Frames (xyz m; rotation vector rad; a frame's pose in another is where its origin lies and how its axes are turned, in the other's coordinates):
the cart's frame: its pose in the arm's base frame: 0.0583 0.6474 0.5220 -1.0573 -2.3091 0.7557
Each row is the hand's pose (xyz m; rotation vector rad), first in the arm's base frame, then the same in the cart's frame.
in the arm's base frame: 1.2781 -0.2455 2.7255 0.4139 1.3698 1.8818
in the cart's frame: -0.9791 -1.3007 -2.1190 -2.6472 -0.3348 -0.4012
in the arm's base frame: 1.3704 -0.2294 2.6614 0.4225 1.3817 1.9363
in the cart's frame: -1.0328 -1.2019 -2.1346 -2.6485 -0.2624 -0.4228
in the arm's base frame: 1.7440 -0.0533 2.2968 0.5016 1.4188 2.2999
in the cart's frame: -1.1832 -0.6722 -2.1519 -2.6317 0.2176 -0.5260
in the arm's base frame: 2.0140 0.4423 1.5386 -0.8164 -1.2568 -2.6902
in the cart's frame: -1.0990 0.2368 -1.9069 -2.5073 0.9385 -0.4304
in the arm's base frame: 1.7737 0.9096 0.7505 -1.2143 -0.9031 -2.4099
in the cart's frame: -0.7462 0.8848 -1.3130 -2.3090 1.3436 -0.0260
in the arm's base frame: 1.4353 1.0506 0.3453 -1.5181 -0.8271 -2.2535
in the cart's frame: -0.5180 1.0520 -0.8454 -2.1945 1.3669 0.2772
